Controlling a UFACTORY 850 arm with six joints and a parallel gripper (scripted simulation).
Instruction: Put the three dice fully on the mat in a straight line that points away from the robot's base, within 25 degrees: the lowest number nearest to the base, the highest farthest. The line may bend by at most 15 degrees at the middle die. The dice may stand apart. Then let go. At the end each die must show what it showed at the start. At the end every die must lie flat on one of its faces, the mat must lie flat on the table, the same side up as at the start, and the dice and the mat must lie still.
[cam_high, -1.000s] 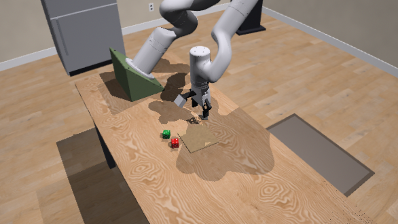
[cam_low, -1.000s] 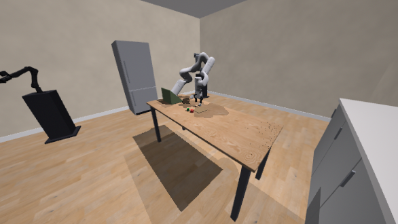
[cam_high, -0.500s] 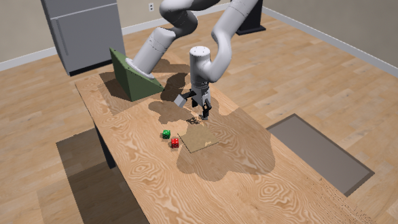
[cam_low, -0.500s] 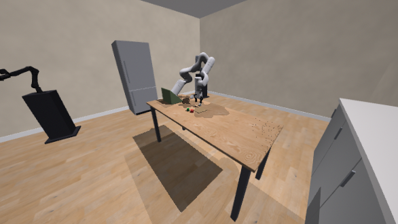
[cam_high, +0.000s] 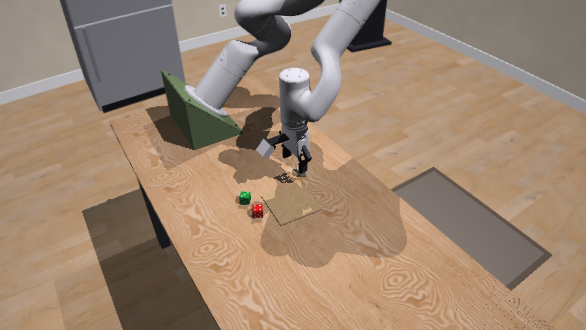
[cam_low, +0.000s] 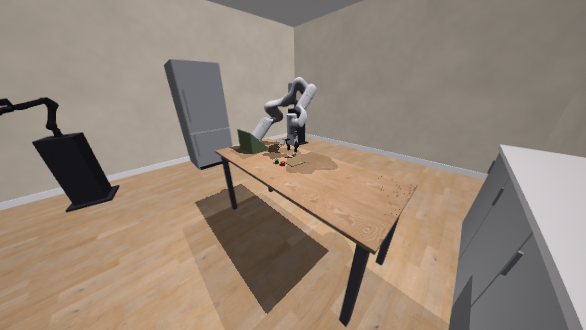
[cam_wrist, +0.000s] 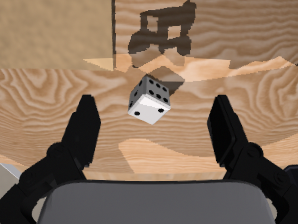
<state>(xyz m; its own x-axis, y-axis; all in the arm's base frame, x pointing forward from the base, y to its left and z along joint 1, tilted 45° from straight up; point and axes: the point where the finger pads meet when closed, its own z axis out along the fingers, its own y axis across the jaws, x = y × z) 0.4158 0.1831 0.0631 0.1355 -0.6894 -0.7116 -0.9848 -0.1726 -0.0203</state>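
The white die lies 20 mm to the left of my hand and 40 mm below it. The rest, counted from my hand: green die (40 mm ahead, 190 mm to the right, 40 mm below); tan mat (110 mm ahead, 60 mm to the right, 60 mm below); red die (110 mm ahead, 170 mm to the right, 40 mm below).
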